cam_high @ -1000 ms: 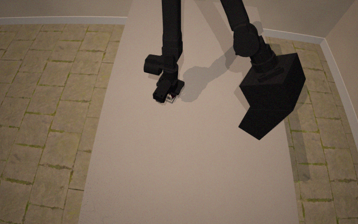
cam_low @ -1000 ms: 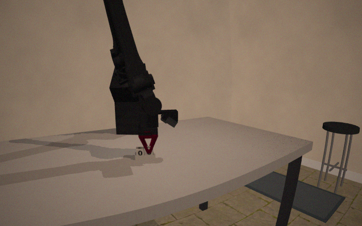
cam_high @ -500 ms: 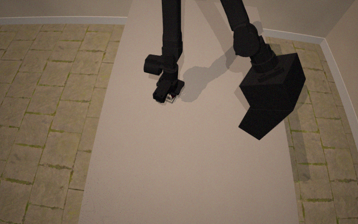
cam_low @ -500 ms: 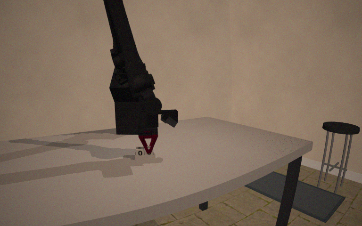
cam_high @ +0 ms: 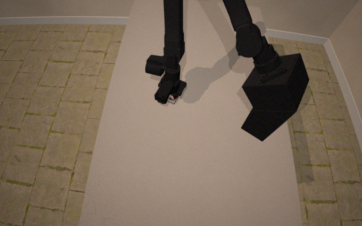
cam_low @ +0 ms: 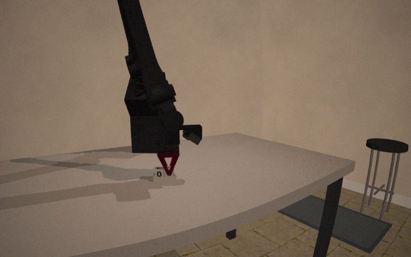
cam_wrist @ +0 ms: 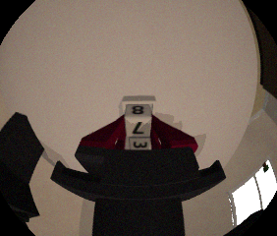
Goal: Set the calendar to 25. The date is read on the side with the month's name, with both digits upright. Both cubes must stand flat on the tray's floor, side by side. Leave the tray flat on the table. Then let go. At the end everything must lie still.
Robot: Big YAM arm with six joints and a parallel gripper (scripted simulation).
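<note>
Right now my hand is 20 mm above the pale tray, 10 mm to the left of it and 10 mm past it.
</note>
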